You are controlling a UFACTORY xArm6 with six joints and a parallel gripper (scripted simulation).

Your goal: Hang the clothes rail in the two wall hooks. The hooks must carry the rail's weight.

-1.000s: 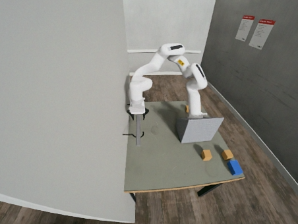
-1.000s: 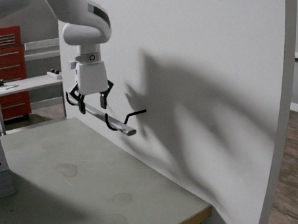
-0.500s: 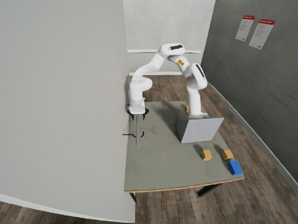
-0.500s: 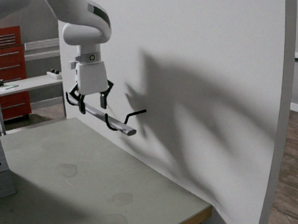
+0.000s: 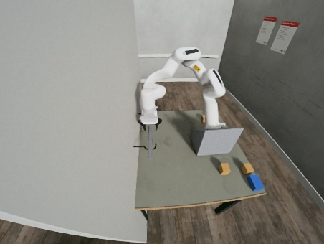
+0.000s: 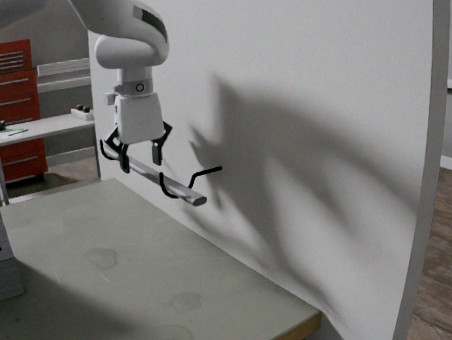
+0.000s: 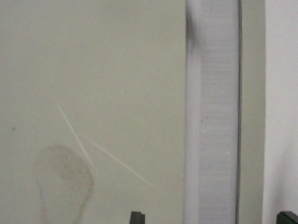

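Now: hand 20 mm above the grey clothes rail. Round my hand: blue block: 700 mm behind, 290 mm to the left, 160 mm below; white wall panel: 120 mm ahead, 20 mm to the left, 240 mm above.
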